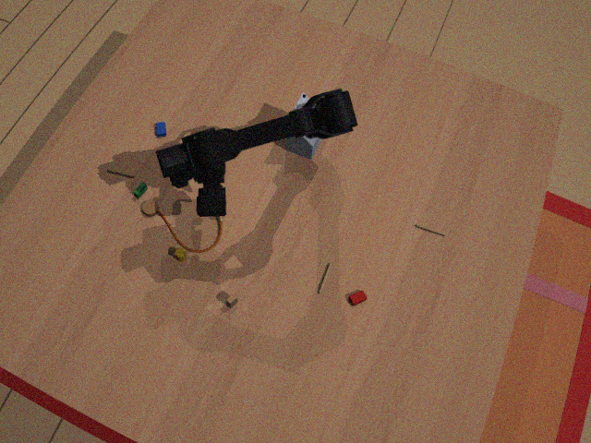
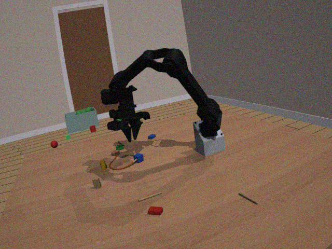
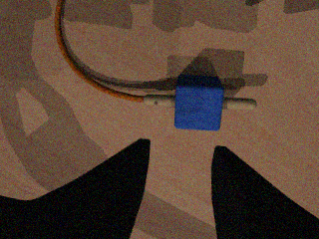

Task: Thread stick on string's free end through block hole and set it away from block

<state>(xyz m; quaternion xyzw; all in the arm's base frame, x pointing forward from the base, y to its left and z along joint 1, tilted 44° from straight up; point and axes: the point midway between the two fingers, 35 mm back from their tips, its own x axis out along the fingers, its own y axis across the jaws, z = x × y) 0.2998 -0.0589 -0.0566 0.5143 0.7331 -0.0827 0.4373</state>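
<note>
Right now my gripper tip is 1 cm to the right of the thin wooden stick and 8 cm above it. Round my gripper tip: yellow cylinder 14 cm ahead, 1 cm to the right, 8 cm below; then green block 5 cm ahead, 20 cm to the right, 8 cm below; then round wooden button 8 cm ahead, 15 cm to the right, 9 cm below.
</note>
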